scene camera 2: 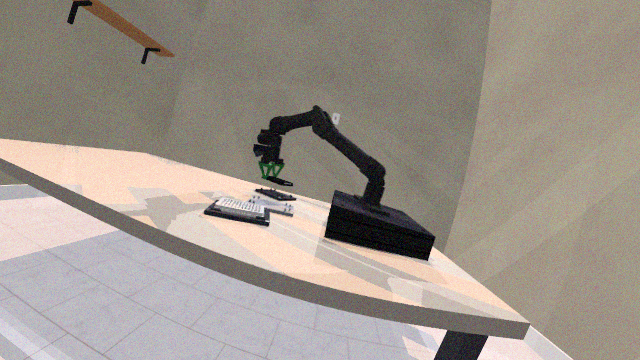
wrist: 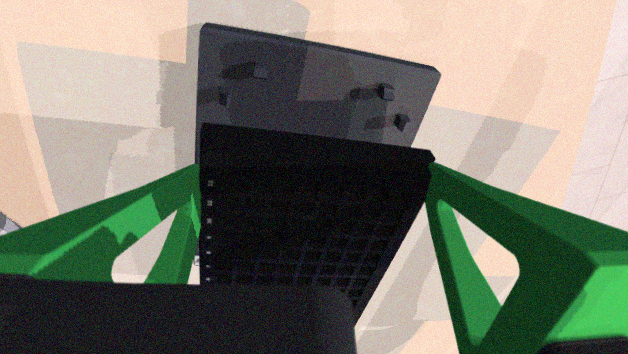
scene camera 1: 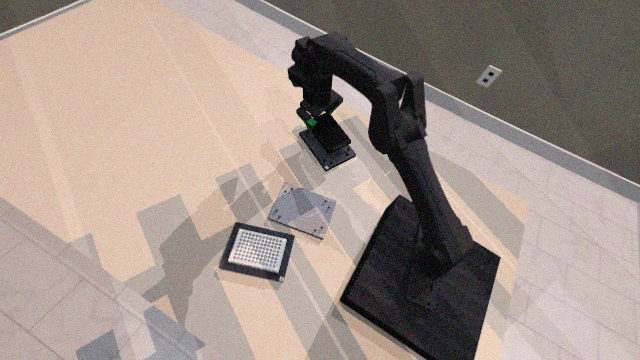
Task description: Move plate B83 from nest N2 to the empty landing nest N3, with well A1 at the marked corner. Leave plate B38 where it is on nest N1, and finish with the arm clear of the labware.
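My gripper [scene camera 1: 325, 120] [scene camera 2: 271, 176] [wrist: 314, 177] is shut on a black well plate [scene camera 1: 331, 133] [scene camera 2: 281, 181] [wrist: 300, 210], one green finger at each long side. The plate, apparently B83, hangs above the dark nest [scene camera 1: 320, 154] [scene camera 2: 275, 193] [wrist: 270, 100], with a gap between them. The nest's corner posts show bare in the wrist view. A light grey nest [scene camera 1: 302, 212] [scene camera 2: 277, 204] stands empty. A white well plate [scene camera 1: 257, 250] [scene camera 2: 240, 206], apparently B38, sits in another dark nest [scene camera 1: 240, 272] [scene camera 2: 235, 217]. No plate names are readable, and well A1 cannot be made out.
The arm's black base block [scene camera 1: 375, 285] [scene camera 2: 375, 232] stands right of the nests in both scene views. The light grey nest lies between the two dark ones. A wooden wall shelf [scene camera 2: 122, 27] is high at the upper left. The table's front edge [scene camera 2: 240, 267] runs below the nests.
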